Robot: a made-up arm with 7 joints.
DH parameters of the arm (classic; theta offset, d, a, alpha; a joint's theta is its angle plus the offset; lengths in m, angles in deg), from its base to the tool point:
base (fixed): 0 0 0 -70
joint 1: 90 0 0 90
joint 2: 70 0 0 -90
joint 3: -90 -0.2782 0.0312 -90
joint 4: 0 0 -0.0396 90
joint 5: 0 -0.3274 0 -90
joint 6: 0 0 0 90
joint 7: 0 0 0 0
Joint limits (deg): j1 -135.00..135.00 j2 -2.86..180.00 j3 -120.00..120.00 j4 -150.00..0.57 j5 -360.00..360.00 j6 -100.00..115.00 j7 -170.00..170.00
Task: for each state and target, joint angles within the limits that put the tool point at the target. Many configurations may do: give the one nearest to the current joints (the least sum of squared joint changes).
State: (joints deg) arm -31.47 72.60 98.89 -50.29 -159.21 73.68 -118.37
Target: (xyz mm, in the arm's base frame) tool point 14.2 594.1 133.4
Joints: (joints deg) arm -26.76 93.76 103.11 -18.69 -159.21 73.68 -118.37
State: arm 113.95 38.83 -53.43 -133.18 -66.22 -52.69 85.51
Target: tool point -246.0 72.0 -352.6
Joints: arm 81.44 44.85 -28.68 -102.40 -66.22 -52.69 85.51
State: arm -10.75 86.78 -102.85 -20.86 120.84 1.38 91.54
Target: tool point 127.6 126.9 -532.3
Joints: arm -16.94 44.68 -97.14 -59.15 120.84 1.38 91.54
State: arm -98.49 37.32 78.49 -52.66 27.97 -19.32 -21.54
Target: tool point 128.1 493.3 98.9
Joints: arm -86.49 54.61 101.47 -76.79 27.97 -19.32 -21.54
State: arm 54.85 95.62 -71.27 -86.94 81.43 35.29 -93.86
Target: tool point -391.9 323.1 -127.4
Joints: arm 66.75 89.70 -80.31 -75.16 81.43 35.29 -93.86
